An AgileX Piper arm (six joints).
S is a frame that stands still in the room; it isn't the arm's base.
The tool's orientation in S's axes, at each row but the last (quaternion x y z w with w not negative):
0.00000, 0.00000, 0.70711, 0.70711
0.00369, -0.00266, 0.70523, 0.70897
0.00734, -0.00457, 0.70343, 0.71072
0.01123, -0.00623, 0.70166, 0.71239
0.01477, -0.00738, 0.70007, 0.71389
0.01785, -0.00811, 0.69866, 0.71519
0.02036, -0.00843, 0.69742, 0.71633
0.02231, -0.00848, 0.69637, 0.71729
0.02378, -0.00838, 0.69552, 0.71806
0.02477, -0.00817, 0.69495, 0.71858
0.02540, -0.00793, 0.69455, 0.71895
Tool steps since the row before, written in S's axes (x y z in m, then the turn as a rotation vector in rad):
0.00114, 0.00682, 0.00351, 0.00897, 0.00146, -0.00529
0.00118, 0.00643, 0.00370, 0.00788, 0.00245, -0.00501
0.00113, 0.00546, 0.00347, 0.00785, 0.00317, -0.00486
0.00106, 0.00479, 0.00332, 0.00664, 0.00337, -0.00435
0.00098, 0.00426, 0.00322, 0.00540, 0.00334, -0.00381
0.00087, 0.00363, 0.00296, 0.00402, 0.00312, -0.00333
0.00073, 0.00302, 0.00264, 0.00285, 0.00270, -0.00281
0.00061, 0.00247, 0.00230, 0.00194, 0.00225, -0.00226
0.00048, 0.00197, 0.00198, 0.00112, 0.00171, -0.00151
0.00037, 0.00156, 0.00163, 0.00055, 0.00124, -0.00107
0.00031, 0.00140, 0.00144, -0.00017, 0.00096, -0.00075
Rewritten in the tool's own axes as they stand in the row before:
0.00682, -0.00114, 0.00351, 0.00146, -0.00897, -0.00529
0.00647, -0.00114, 0.00364, 0.00245, -0.00787, -0.00502
0.00553, -0.00106, 0.00338, 0.00317, -0.00784, -0.00488
0.00489, -0.00096, 0.00321, 0.00336, -0.00662, -0.00439
0.00438, -0.00086, 0.00309, 0.00333, -0.00537, -0.00386
0.00376, -0.00074, 0.00284, 0.00309, -0.00399, -0.00339
0.00314, -0.00060, 0.00253, 0.00266, -0.00283, -0.00287
0.00258, -0.00049, 0.00220, 0.00221, -0.00192, -0.00232
0.00207, -0.00037, 0.00190, 0.00168, -0.00110, -0.00156
0.00165, -0.00028, 0.00156, 0.00121, -0.00053, -0.00111
0.00148, -0.00023, 0.00138, 0.00092, 0.00018, -0.00080

